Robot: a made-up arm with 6 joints. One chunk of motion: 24 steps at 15 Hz.
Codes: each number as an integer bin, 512 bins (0 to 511) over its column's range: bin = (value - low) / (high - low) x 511, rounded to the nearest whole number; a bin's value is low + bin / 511 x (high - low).
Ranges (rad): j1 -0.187..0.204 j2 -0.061..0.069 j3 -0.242..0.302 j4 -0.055..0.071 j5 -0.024..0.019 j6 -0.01..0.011
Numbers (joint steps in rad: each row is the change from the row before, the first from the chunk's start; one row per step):
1: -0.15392 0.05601 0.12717 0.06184 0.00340 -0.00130
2: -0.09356 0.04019 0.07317 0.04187 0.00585 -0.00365
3: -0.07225 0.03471 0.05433 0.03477 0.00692 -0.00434
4: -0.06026 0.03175 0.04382 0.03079 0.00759 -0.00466
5: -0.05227 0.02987 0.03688 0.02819 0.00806 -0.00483
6: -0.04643 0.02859 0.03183 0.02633 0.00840 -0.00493
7: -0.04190 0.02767 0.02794 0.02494 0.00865 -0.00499
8: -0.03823 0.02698 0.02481 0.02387 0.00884 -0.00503
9: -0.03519 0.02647 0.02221 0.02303 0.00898 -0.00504
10: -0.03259 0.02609 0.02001 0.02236 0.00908 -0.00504
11: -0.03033 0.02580 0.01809 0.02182 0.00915 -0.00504
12: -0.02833 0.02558 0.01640 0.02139 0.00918 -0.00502
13: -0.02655 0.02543 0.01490 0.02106 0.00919 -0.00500
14: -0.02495 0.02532 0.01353 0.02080 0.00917 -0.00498
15: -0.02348 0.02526 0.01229 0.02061 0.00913 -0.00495
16: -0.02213 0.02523 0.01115 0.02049 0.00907 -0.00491
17: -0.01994 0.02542 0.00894 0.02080 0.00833 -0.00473
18: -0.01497 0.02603 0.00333 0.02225 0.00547 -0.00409
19: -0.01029 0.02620 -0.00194 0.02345 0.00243 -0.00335
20: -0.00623 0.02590 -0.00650 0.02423 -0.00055 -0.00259
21: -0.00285 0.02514 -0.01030 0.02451 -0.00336 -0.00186
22: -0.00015 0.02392 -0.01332 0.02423 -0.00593 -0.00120
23: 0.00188 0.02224 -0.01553 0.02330 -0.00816 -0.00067
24: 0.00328 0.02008 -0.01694 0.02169 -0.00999 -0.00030
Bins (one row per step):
1: 43 460 347 474 326 212
2: 122 398 296 393 355 155
3: 150 376 278 364 367 138
4: 166 365 268 348 375 130
5: 176 357 262 337 381 126
6: 184 352 257 330 385 123
7: 190 349 254 324 388 122
8: 194 346 251 320 390 121
9: 198 344 248 316 392 121
10: 202 342 246 314 393 121
11: 205 341 244 312 394 121
12: 207 340 243 310 394 121
13: 210 340 241 308 394 122
14: 212 339 240 307 394 122
15: 214 339 239 307 394 123
16: 215 339 238 306 393 124
17: 218 340 236 307 384 128
18: 225 342 230 313 350 144
19: 231 343 225 318 314 162
20: 236 342 221 321 279 180
21: 241 339 218 322 245 198
22: 244 334 215 321 215 214
23: 247 327 213 318 188 227
24: 249 319 211 311 166 236

